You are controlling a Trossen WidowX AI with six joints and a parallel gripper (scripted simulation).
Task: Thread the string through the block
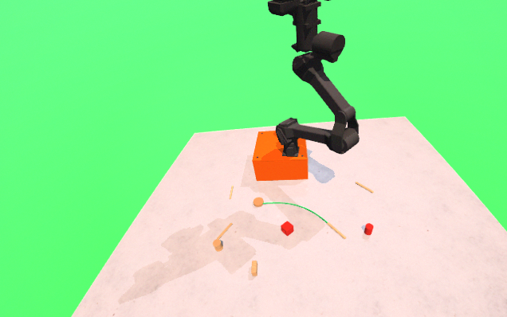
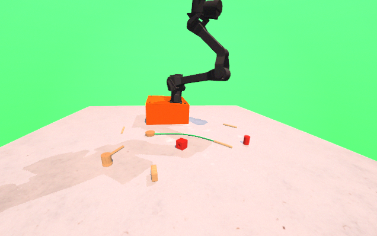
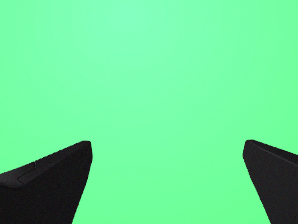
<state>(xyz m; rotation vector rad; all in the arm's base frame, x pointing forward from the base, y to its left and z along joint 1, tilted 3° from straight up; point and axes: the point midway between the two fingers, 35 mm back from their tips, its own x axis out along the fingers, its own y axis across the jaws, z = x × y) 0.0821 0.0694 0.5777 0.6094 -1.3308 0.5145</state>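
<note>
Now: the red cube 19 cm ahead of my gripper tip, 7 cm to the right of it and 70 cm below it. The rest, counted from my gripper tip: thin wooden stick 16 cm ahead, 7 cm to the left, 71 cm below; then red cylinder 17 cm ahead, 18 cm to the left, 70 cm below; then round wooden button 8 cm ahead, 20 cm to the right, 71 cm below.
</note>
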